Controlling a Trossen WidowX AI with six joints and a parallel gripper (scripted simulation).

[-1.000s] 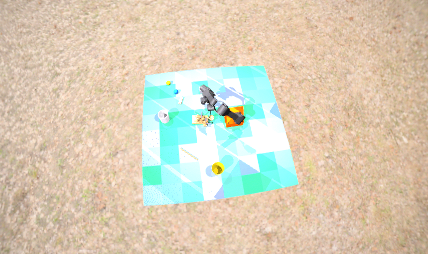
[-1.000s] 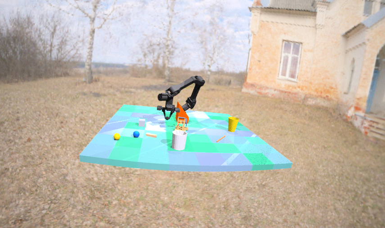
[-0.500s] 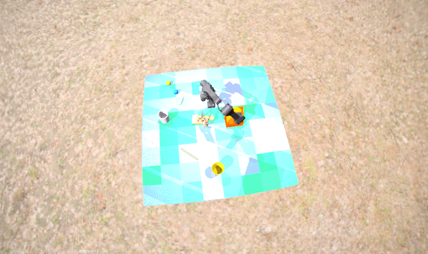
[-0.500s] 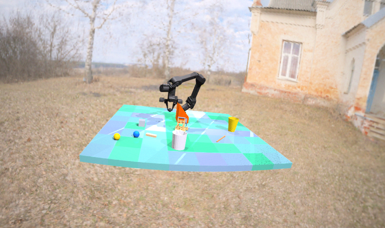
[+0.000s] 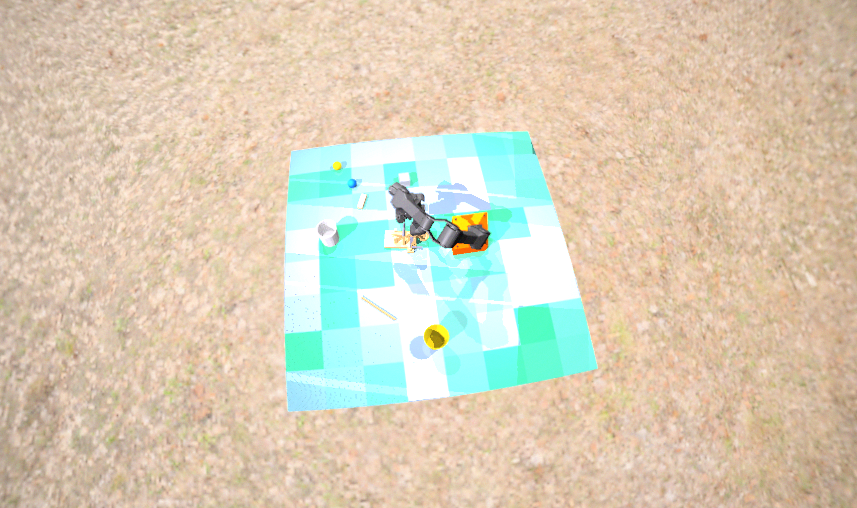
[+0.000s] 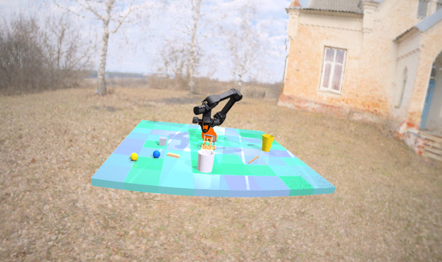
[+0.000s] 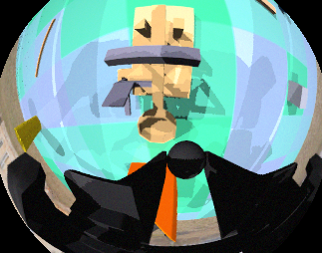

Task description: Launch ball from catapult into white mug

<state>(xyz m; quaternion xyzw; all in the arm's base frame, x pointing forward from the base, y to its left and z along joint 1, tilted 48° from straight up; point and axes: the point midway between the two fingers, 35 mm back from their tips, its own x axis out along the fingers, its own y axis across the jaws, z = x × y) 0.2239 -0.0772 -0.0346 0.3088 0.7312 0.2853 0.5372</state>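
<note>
Now: the wooden catapult 60 mm ahead of my gripper tip, 40 mm to the left of it and 50 mm below it. Round my gripper tip: black ball: 10 mm above; then grey cube: 30 mm ahead, 290 mm to the right, 80 mm below; then small wooden block: 250 mm ahead, 220 mm to the right, 100 mm below.
</note>
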